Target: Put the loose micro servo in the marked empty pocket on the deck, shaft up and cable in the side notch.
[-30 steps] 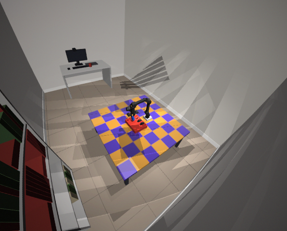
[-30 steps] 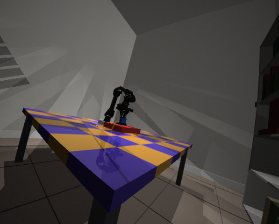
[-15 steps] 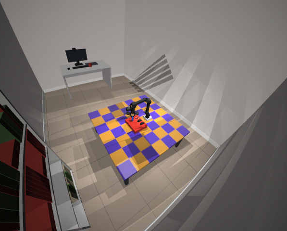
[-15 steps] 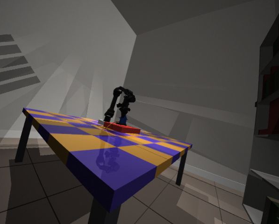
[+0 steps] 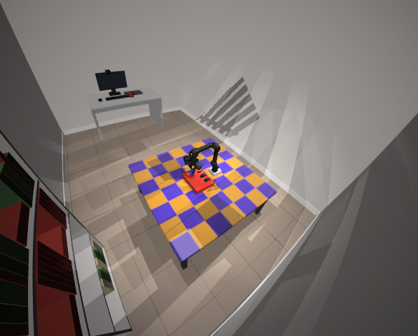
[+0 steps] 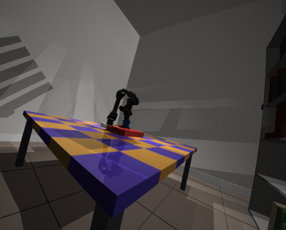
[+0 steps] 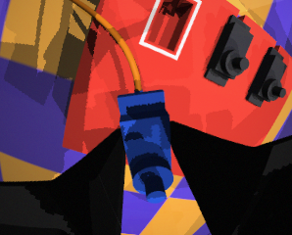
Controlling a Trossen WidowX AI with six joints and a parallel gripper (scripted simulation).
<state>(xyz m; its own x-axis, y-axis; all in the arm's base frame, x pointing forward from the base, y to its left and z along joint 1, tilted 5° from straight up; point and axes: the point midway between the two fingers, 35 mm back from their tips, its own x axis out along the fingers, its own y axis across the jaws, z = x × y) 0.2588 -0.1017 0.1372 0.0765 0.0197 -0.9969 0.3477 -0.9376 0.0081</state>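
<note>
Right now my gripper tip is 10 cm above the red robot deck, 7 cm to the right of it and 2 cm short of it.
</note>
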